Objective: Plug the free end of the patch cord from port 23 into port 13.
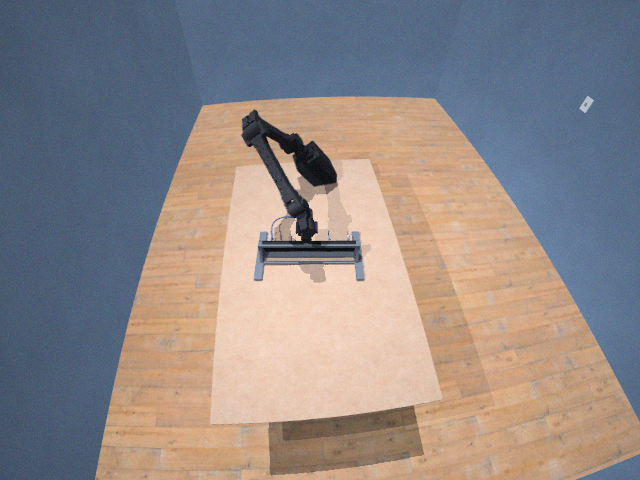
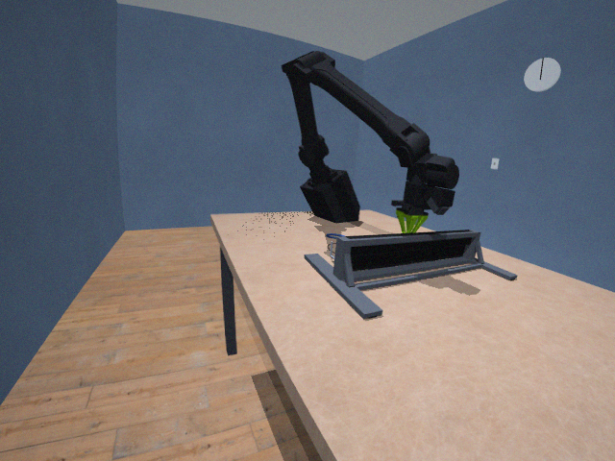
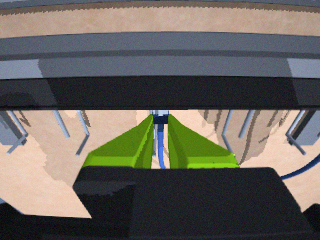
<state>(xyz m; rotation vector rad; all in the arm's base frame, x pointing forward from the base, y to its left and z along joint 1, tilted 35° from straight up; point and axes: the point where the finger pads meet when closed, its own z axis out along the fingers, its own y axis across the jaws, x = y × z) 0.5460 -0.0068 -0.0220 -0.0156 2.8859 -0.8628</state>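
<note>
Right now my hand is 20 mm short of the plug.
</note>
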